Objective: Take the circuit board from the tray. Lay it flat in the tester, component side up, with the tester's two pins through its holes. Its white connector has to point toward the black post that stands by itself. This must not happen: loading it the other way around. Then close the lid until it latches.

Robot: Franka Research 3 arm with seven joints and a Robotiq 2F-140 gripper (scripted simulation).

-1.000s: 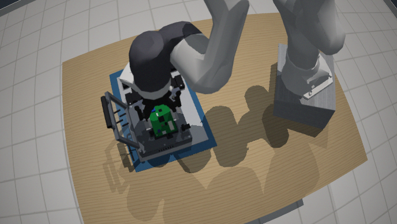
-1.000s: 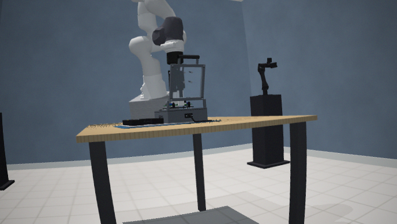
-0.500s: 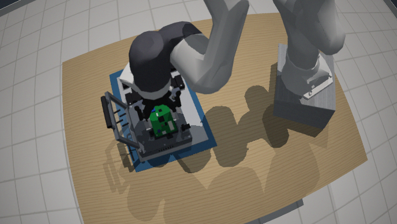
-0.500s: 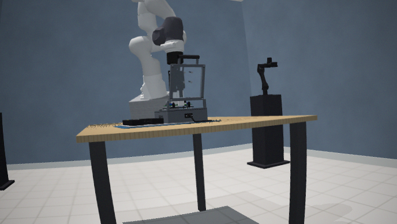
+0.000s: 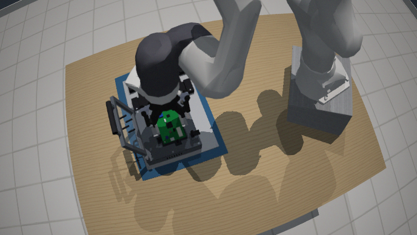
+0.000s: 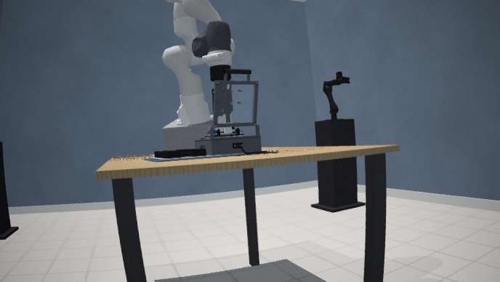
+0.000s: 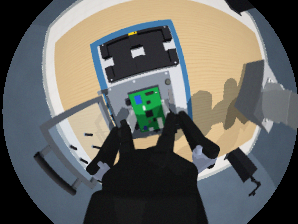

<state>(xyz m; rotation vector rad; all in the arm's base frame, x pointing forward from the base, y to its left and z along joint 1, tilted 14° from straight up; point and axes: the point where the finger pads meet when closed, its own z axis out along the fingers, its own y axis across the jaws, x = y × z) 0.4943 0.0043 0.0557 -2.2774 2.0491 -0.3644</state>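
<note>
Now: the green circuit board 2 cm below my hand. The rest, counted from my hand: black post (7 cm behind, 5 cm to the left, 1 cm below); then see-through lid (12 cm ahead, 1 cm to the left, 8 cm above).
</note>
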